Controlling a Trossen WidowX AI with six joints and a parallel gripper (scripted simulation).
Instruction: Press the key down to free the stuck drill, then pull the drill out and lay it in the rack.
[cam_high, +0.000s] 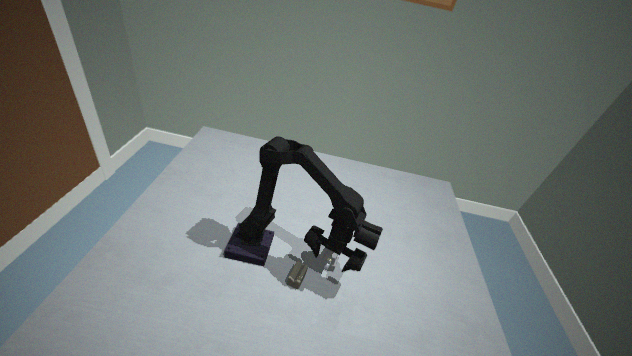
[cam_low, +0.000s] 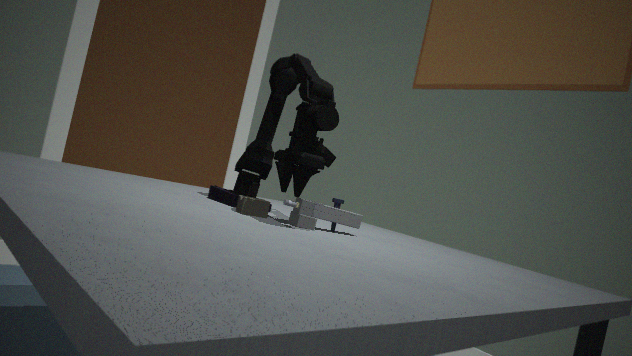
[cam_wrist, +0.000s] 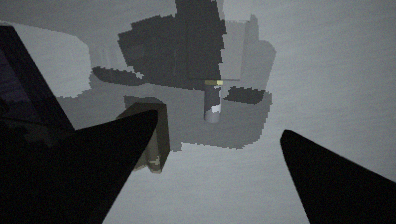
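My gripper tip is 2 cm short of the drill, 5 cm to the right of it and 2 cm above it. The rest, counted from my gripper tip: grey block 4 cm ahead, 11 cm to the left, 4 cm below; tan rack 9 cm behind, 1 cm to the right, 5 cm below; dark blue key 5 cm ahead, 13 cm to the left, 2 cm below.
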